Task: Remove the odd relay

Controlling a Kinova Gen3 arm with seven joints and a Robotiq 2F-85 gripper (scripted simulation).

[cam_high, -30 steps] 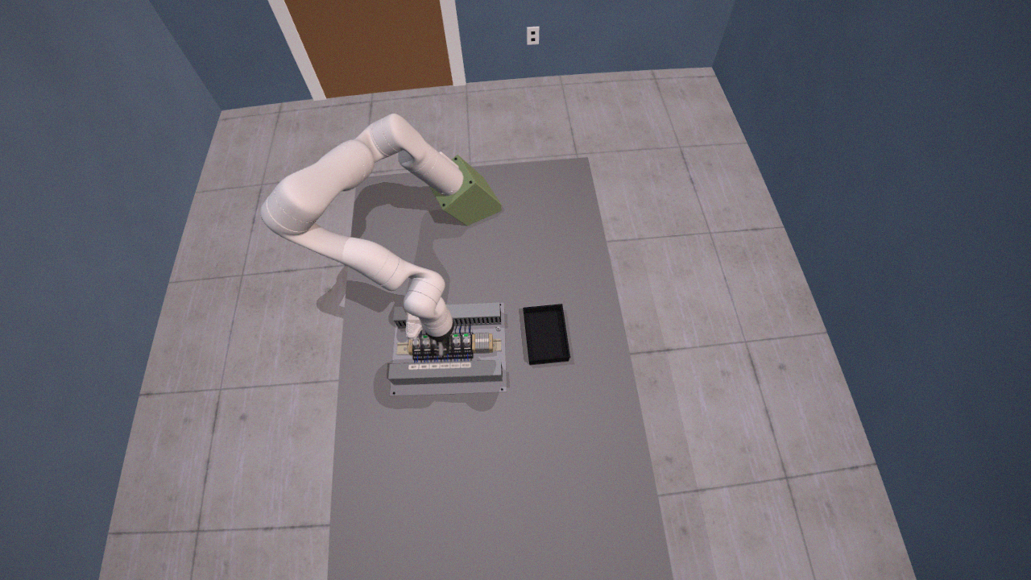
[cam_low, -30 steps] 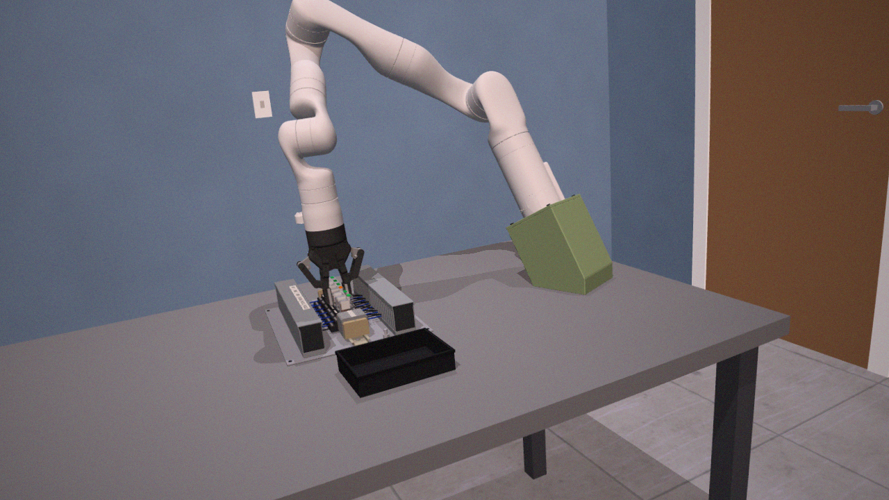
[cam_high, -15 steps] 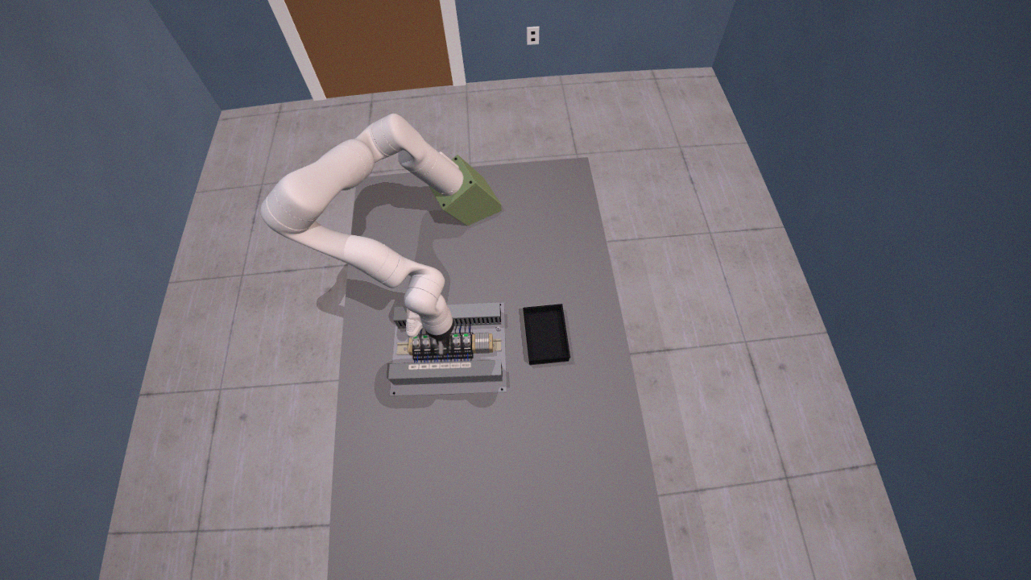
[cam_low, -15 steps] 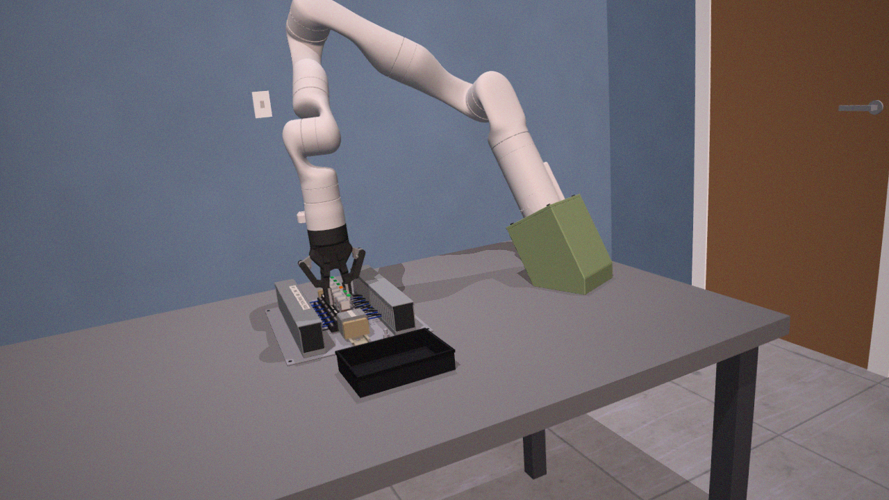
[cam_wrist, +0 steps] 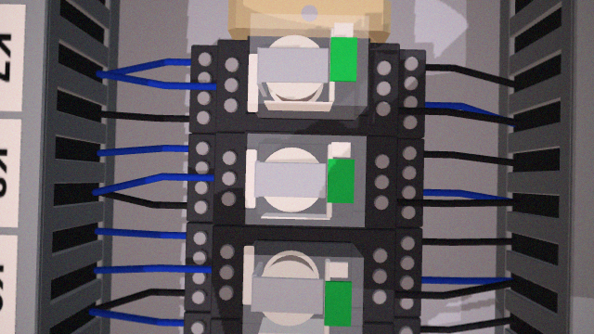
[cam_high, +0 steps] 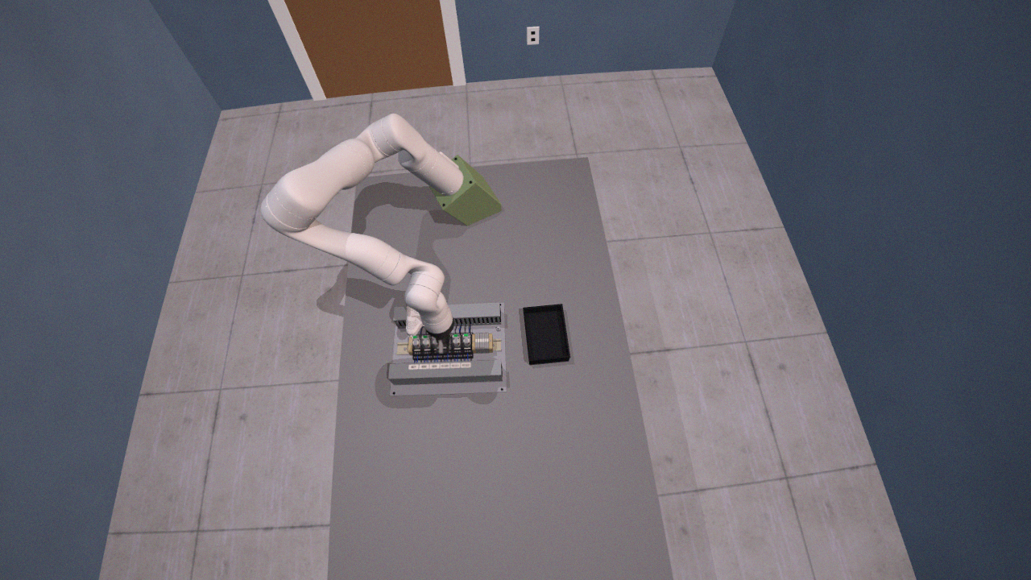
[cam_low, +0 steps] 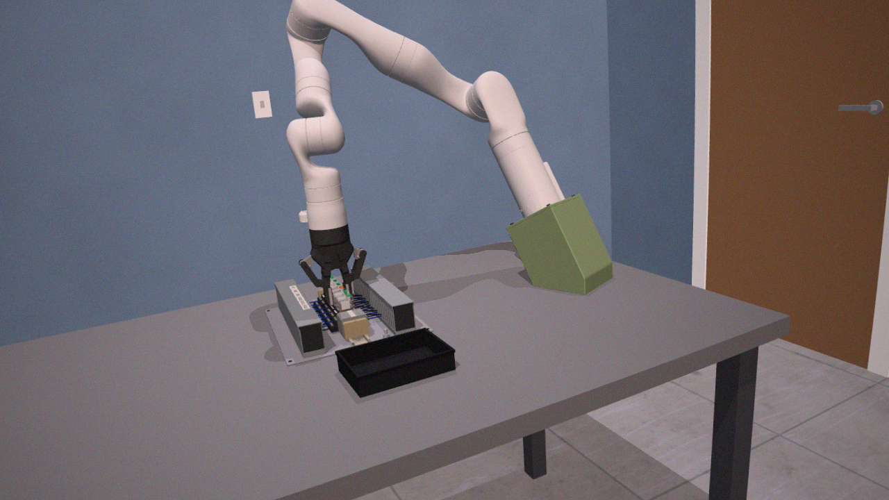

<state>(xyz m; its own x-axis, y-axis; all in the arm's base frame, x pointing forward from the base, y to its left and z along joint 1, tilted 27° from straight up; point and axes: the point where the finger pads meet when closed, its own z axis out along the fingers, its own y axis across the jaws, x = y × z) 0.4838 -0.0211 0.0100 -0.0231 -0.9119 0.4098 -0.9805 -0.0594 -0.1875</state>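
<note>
My gripper is now 10 mm above the relay. Round my hand: black parts tray: 280 mm to the left, 40 mm below, 20 mm behind; relay panel: 20 mm below.
</note>
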